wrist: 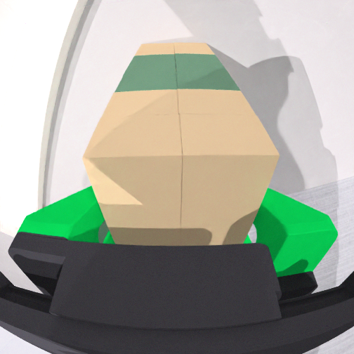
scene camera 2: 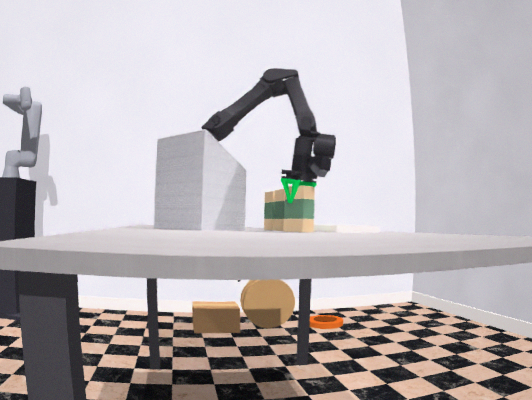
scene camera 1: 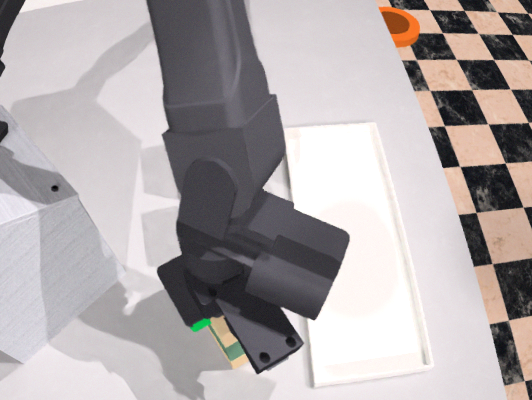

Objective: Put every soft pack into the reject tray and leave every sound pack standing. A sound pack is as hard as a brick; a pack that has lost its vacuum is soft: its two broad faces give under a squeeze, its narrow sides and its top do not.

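Seen in the pictures: gripper, fingertip midpoint: [scene camera 2: 295, 203]; arm's base, origin of the base link: [scene camera 2: 201, 154].
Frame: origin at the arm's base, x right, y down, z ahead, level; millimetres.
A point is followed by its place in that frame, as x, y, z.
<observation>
A tan pack with a green band [scene camera 1: 219, 327] {113, 106, 317} [scene camera 2: 300, 210] {115, 181, 312} [wrist: 180, 132] stands upright on the table. My gripper [scene camera 1: 232, 345] [scene camera 2: 300, 190] [wrist: 176, 174] points down over it and is shut on it, with a green finger against each of two opposite sides near the top. The far finger is mostly hidden in both scene views. No clear dent shows in the pack's visible faces. More of the same tan and green packing [scene camera 2: 271, 210] {-130, 176, 246} stands beside it in scene camera 2, partly hidden. The white reject tray [scene camera 1: 345, 165] {-200, 244, 460} [scene camera 2: 357, 229] {131, 237, 488} lies to the right, with its rim [wrist: 56, 100] at the left of the wrist view.
A large grey block [scene camera 1: 65, 260] {42, 127, 116} [scene camera 2: 180, 185] {93, 112, -52} stands on the table to the left, near the arm's base. The table edge [scene camera 2: 250, 265] {977, 254, 135} runs along the front. On the floor are an orange ring [scene camera 1: 412, 35] [scene camera 2: 341, 321], a brown box [scene camera 2: 216, 322] and a round tan object [scene camera 2: 267, 295].
</observation>
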